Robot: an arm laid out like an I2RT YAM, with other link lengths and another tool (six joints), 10 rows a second.
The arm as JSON. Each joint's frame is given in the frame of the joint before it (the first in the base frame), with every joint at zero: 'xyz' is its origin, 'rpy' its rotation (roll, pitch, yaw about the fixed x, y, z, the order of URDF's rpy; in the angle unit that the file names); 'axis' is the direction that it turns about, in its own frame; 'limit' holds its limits. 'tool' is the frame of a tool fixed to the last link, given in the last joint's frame.
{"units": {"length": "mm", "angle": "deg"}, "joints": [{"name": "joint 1", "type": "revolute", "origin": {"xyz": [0.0, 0.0, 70.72], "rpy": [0.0, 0.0, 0.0]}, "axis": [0.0, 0.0, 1.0], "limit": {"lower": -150.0, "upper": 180.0}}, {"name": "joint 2", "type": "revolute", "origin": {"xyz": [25.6, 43.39, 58.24], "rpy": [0.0, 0.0, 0.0]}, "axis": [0.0, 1.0, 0.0], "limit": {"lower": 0.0, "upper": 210.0}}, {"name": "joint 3", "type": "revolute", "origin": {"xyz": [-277.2, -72.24, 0.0], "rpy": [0.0, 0.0, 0.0]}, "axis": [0.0, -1.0, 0.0], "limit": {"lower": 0.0, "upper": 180.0}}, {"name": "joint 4", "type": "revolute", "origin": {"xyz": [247.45, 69.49, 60.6], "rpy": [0.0, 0.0, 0.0]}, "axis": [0.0, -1.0, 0.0], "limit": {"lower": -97.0, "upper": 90.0}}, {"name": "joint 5", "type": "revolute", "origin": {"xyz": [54.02, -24.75, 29.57], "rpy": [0.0, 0.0, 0.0]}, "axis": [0.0, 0.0, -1.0], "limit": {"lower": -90.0, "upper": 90.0}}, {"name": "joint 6", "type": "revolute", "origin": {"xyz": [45.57, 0.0, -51.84], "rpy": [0.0, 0.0, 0.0]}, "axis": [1.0, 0.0, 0.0], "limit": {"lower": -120.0, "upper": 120.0}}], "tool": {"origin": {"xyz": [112.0, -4.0, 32.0], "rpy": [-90.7, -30.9, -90.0]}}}
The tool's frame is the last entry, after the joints.
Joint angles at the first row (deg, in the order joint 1, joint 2, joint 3, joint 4, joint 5, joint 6):
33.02, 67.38, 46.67, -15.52, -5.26, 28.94
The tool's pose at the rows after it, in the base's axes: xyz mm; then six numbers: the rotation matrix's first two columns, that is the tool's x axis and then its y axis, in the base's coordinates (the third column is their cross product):
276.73 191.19 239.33 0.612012 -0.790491 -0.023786 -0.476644 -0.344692 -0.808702
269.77 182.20 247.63 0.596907 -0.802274 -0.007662 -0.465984 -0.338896 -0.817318
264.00 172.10 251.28 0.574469 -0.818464 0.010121 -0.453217 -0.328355 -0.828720
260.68 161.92 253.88 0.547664 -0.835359 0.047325 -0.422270 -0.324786 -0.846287
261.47 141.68 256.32 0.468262 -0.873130 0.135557 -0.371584 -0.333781 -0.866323
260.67 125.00 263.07 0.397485 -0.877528 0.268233 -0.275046 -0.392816 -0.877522
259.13 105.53 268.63 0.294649 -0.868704 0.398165 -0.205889 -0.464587 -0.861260
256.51 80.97 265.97 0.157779 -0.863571 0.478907 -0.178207 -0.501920 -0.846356
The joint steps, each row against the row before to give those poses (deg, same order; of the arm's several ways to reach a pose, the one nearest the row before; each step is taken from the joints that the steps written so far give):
-0.02, -2.75, -0.27, -1.68, 0.60, 0.32
0.03, -3.03, -0.31, -1.83, 1.43, -0.05
-0.05, -2.99, -1.44, -0.35, 1.80, 0.06
0.02, -2.84, -2.14, 1.28, 2.63, -0.82
-0.07, -3.31, -3.35, 3.08, 6.65, -2.17
-0.06, -3.68, -3.97, 5.12, 6.15, -6.29
-0.39, -3.32, -3.72, 4.86, 6.66, -6.87
-1.18, -3.19, -5.28, 6.61, 6.68, -4.86

